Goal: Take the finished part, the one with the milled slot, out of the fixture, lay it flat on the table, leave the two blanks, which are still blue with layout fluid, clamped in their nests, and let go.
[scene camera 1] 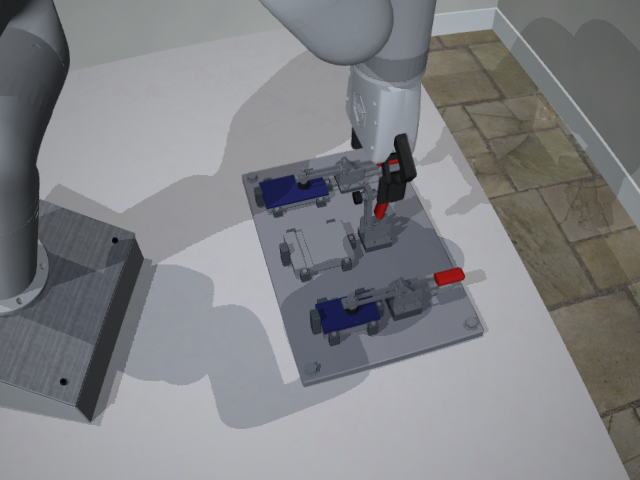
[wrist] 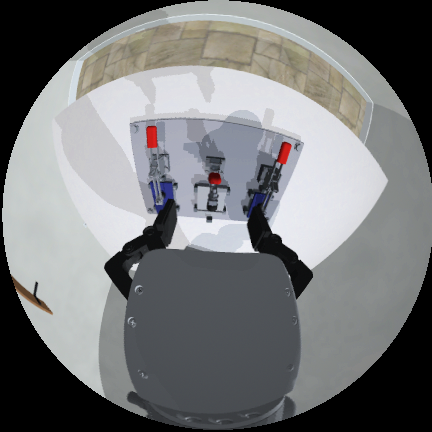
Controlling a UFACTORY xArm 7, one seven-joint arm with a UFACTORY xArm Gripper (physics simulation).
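Frame: origin at the arm's base, x right, y ahead, z up, level; millimetres.
Where they show: gripper, fingertip midpoint: (scene camera 1: 376, 172) (wrist: 213, 211).
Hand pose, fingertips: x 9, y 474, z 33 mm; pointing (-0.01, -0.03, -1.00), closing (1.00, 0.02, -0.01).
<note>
After its pixels a point has its place.
The finished part (scene camera 1: 325, 243) @(x 11, y 409, z -81 mm) (wrist: 204, 196) @(x -5, y 415, z -81 mm), pale grey with a milled slot near one end, lies flat in the middle nest. Its toggle clamp (scene camera 1: 375, 239) @(x 19, y 476, z -87 mm) stands open, the arm upright and clear of the part, the red handle (scene camera 1: 381, 210) @(x 16, y 482, z -32 mm) (wrist: 215, 178) @(x 9, y 492, z -14 mm) raised. The far blue blank (scene camera 1: 276, 193) @(x -96, y 367, z -86 mm) (wrist: 168, 191) @(x -84, y 416, z -86 mm) and the near blue blank (scene camera 1: 331, 316) @(x 122, y 386, z -76 mm) (wrist: 256, 201) @(x 109, y 421, z -76 mm) sit in the outer nests under lowered clamps. My gripper (scene camera 1: 373, 178) @(x 9, y 474, z 33 mm) (wrist: 213, 211) @(x 9, y 474, z 33 mm) is open and empty, above the plate by the middle clamp, fingers spread wide. Its far finger is mostly hidden in the scene view.
The fixture plate (scene camera 1: 330, 364) @(x 171, y 371, z -102 mm) (wrist: 190, 131) @(x -43, y 540, z -102 mm) rests on the white table (scene camera 1: 439, 413) @(x 262, y 479, z -117 mm). The near clamp's red handle (scene camera 1: 448, 276) @(x 119, y 535, z -56 mm) (wrist: 284, 153) @(x 116, y 538, z -56 mm) and the far clamp's red handle (scene camera 1: 388, 162) (wrist: 152, 137) @(x -99, y 533, z -66 mm) extend toward the floor-side edge. The robot's base block (scene camera 1: 67, 330) @(x 80, y 73, z -44 mm) stands left of the plate.
</note>
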